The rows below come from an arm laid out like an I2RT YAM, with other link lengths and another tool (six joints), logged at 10 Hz.
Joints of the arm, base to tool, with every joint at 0 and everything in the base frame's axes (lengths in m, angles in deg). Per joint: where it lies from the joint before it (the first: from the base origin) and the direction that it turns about. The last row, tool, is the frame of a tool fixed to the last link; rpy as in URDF.
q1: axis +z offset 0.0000 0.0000 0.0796
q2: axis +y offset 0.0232 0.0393 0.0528
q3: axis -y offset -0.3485 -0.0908 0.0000
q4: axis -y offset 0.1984 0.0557 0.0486
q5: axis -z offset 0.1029 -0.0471 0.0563
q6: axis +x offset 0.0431 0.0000 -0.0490
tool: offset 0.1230 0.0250 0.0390 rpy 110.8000 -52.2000 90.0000
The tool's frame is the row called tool.
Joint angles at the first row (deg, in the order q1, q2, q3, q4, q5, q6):
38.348, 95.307, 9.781, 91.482, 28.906, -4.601
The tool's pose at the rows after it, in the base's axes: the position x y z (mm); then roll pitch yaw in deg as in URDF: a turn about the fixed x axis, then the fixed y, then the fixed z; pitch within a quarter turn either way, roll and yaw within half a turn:
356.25 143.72 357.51 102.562 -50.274 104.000
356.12 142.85 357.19 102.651 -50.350 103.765
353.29 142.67 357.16 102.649 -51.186 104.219
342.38 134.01 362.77 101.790 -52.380 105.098
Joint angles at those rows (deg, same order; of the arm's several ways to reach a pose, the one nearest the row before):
36.972, 94.519, 9.279, 91.260, 29.191, -4.579
36.950, 94.474, 9.171, 91.260, 29.344, -4.491
37.233, 94.084, 8.665, 91.265, 29.254, -3.595
37.235, 90.828, 7.396, 89.716, 29.149, -2.547

